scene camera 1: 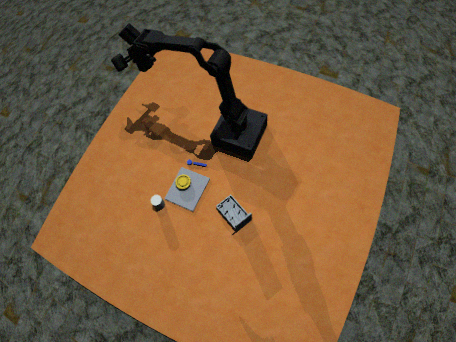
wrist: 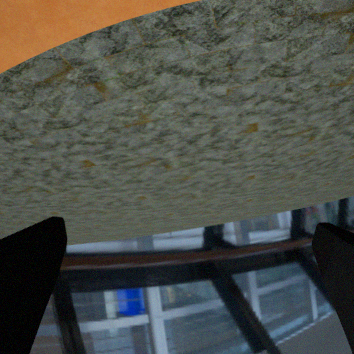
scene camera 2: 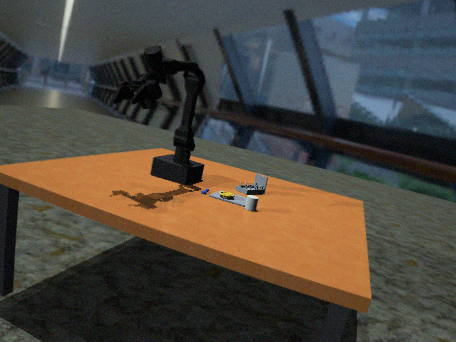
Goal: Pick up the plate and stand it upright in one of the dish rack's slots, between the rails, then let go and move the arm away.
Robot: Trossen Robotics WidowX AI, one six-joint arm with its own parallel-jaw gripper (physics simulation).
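Note:
A yellow round plate [scene camera 1: 183,181] [scene camera 2: 227,195] lies flat on a grey square board [scene camera 1: 192,203] [scene camera 2: 240,201]. The small grey dish rack [scene camera 1: 233,212] [scene camera 2: 251,190] stands beside the board, with short rails and a taller panel at one end; no plate shows in its slots. My gripper [scene camera 1: 129,59] [scene camera 2: 133,95] [wrist: 194,235] is open and empty, high above the table and far from the plate and rack. In the wrist view its two dark fingers stand wide apart. The plate and rack do not show in the wrist view.
A white cylindrical cup [scene camera 1: 157,202] [scene camera 2: 251,203] stands beside the board. A small blue utensil [scene camera 1: 197,163] [scene camera 2: 205,191] lies between the board and the arm's black base [scene camera 1: 240,135] [scene camera 2: 177,170]. The orange table [scene camera 1: 300,250] [scene camera 2: 300,240] [wrist: 60,22] carries them.

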